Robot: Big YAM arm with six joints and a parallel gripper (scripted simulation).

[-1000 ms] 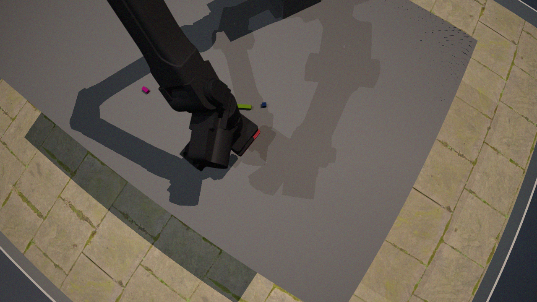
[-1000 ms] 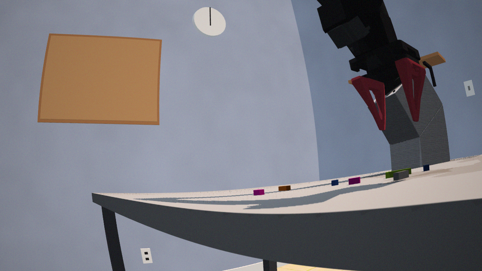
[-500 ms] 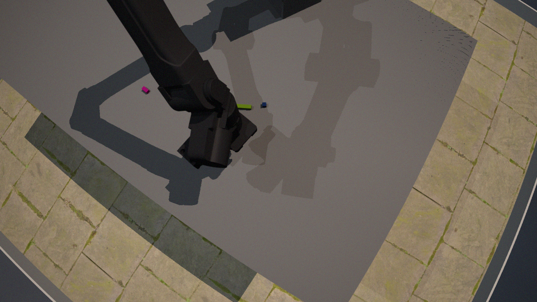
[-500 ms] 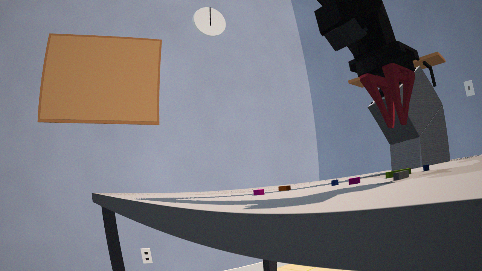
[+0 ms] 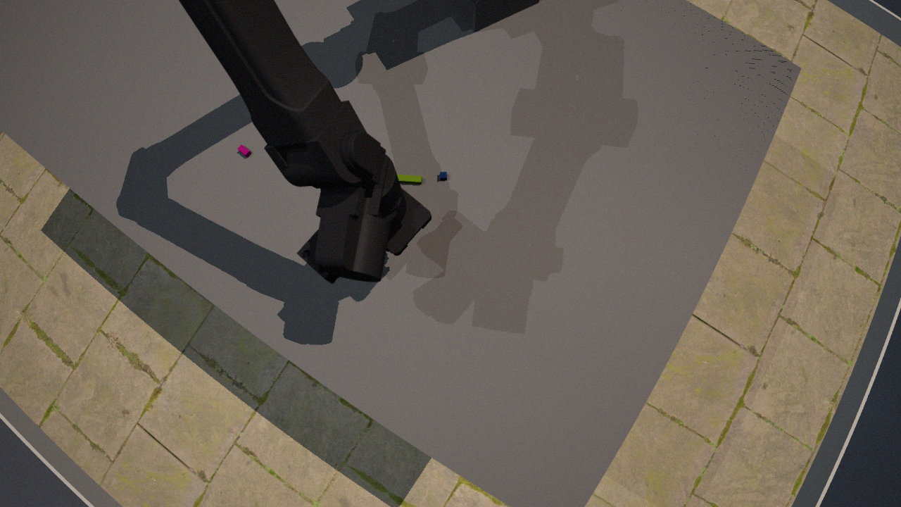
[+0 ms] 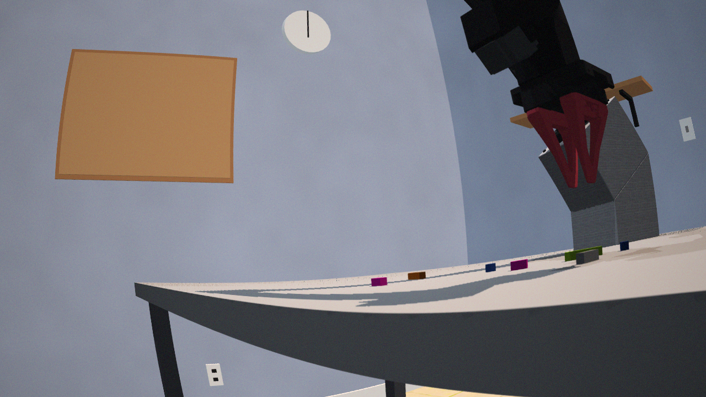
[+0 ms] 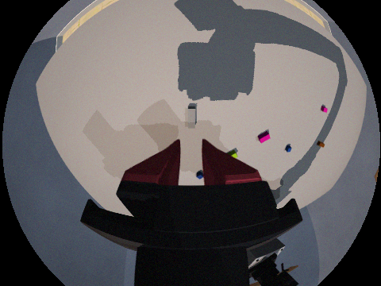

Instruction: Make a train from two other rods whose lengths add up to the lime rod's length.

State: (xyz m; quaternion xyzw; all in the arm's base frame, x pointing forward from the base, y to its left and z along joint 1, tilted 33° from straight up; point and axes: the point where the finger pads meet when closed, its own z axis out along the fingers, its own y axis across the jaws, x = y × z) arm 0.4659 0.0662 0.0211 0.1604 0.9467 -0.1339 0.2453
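Now: hand 70 mm above the grey rod. Also, from my hand: lime rod (100 mm behind, 70 mm below, 20 mm to the right); orange rod (310 mm to the right, 190 mm behind, 70 mm below).
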